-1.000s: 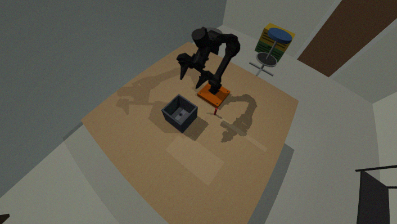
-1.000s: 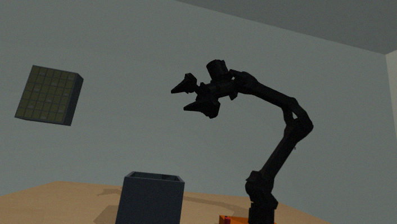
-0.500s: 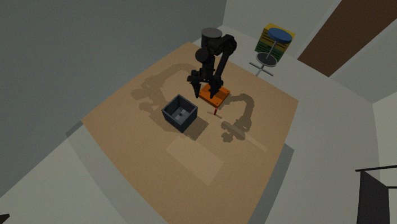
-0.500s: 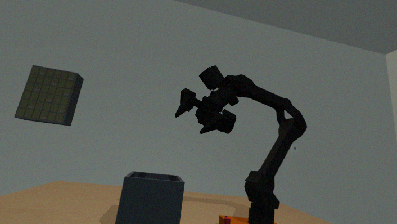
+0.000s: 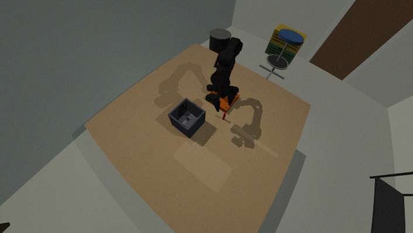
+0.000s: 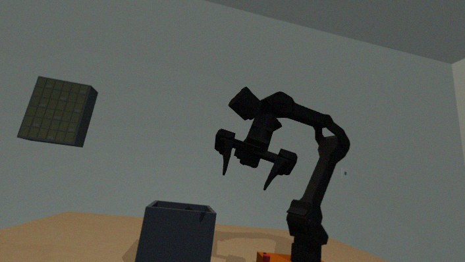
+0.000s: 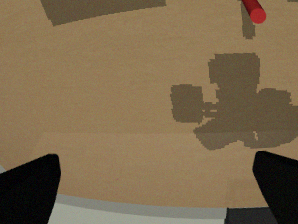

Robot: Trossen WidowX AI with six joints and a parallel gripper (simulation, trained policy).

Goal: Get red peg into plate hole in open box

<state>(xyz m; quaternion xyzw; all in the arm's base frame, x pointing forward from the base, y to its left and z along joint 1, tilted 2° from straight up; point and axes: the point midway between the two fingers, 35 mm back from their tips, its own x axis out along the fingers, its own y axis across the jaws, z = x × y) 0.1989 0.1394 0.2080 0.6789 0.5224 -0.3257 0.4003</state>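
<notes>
My gripper tip is 18 cm above the red peg, 6 cm past it and 1 cm to the left of it. Round my gripper tip: grey plate: 17 cm below, 16 cm to the right, 13 cm ahead.
</notes>
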